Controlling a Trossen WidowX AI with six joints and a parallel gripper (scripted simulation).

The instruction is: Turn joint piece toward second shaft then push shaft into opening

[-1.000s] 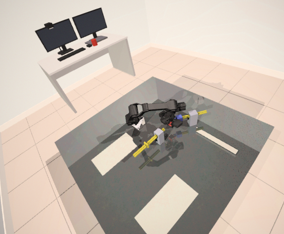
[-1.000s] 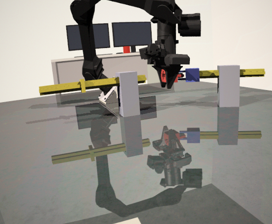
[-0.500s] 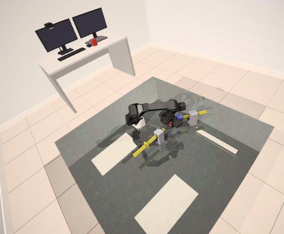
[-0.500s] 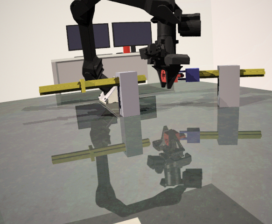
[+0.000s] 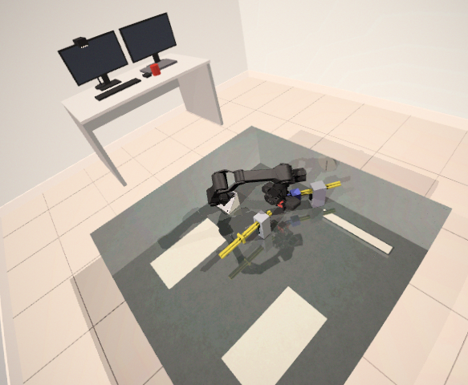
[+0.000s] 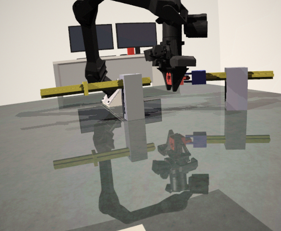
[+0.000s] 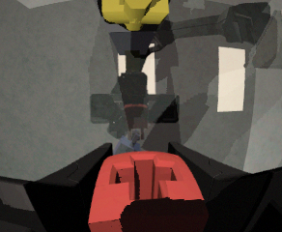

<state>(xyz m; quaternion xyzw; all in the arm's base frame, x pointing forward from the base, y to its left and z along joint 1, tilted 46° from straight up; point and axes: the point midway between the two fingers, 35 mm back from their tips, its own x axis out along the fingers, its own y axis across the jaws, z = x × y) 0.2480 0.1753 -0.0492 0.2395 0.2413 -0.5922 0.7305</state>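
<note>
Right now my gripper tip is 2 cm to the right of the red joint piece and 4 cm below it.
</note>
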